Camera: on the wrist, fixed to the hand. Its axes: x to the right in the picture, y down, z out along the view.
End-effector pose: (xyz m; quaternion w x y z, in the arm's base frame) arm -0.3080 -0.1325 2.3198 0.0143 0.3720 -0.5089 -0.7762
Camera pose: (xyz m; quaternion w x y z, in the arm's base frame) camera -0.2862 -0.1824 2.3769 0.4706 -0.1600 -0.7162 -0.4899
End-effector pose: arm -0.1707 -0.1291 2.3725 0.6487 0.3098 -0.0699 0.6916
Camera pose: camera -0.2435 -0.1421 2.3449 0.0849 -0.3022 0.2278 -0.9217
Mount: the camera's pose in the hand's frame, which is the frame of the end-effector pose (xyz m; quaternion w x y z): -0.0279 0.0620 -0.0401 0.6919 0.1292 -0.0772 0.7061
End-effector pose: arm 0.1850 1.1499 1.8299 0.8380 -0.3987 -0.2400 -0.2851
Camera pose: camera 0.2133 1.1578 1.7567 0.8141 -0.3591 0.0139 0.4562
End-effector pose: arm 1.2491 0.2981 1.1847 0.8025 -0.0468 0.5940 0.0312
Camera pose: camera 1.1963 0.3554 1.1974 0.5851 0.4931 0.3861 0.5151
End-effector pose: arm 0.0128 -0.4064 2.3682 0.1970 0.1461 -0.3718 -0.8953
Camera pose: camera 0.0688 -0.4580 2.3890 0.7209 -0.2051 -0.4913 -0.4436
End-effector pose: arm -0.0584 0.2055 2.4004 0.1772 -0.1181 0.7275 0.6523
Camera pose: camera -0.0622 0.1716 2.4716 0.2666 -0.5052 -0.6573 -0.4916
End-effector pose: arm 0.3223 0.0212 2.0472 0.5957 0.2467 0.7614 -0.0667
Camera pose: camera 0.3202 0.0827 2.0966 0.4862 0.7802 0.2980 0.2571
